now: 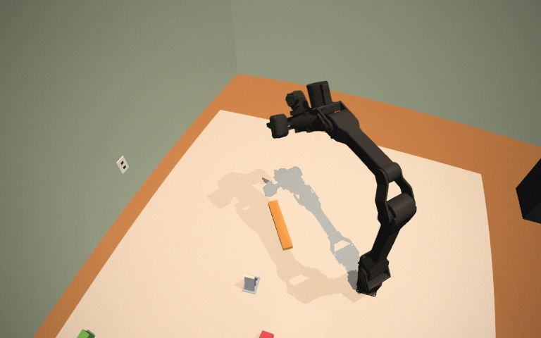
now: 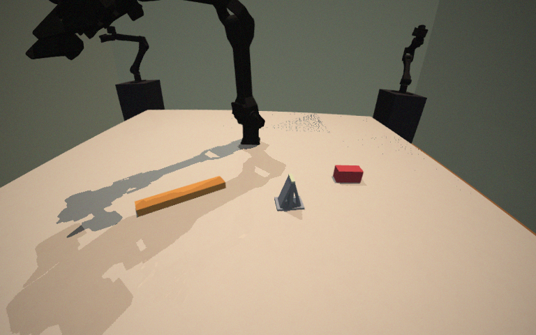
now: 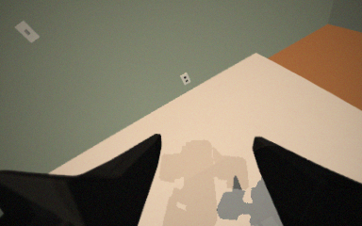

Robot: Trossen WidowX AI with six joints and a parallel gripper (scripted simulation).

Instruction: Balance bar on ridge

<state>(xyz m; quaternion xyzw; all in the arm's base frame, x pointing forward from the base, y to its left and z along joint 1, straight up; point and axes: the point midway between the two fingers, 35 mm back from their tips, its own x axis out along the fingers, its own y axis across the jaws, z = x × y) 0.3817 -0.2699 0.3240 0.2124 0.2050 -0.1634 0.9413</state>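
Right now the orange bar is 70 mm behind my gripper tip, 160 mm to the left of it and 300 mm below it. Also, from my gripper tip: red block: 170 mm behind, 550 mm to the left, 290 mm below; green block: 330 mm ahead, 780 mm to the left, 290 mm below.
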